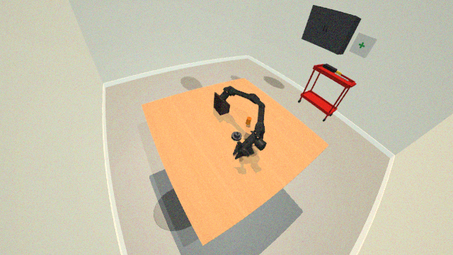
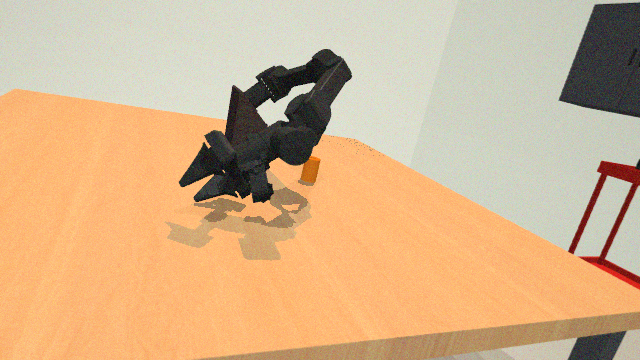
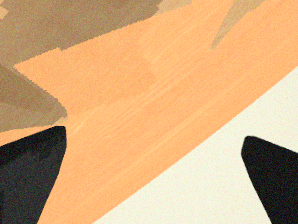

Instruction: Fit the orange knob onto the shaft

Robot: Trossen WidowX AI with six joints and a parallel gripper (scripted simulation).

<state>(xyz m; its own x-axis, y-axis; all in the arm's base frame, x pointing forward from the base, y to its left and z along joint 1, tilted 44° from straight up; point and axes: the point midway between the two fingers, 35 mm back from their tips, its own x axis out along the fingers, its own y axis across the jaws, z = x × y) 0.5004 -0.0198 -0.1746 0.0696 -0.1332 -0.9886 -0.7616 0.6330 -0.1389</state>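
The orange knob lies 270 mm behind my gripper tip and 310 mm to the left of it. From my gripper tip the other things lie so: round dark pedestal 170 mm behind, 130 mm to the left.
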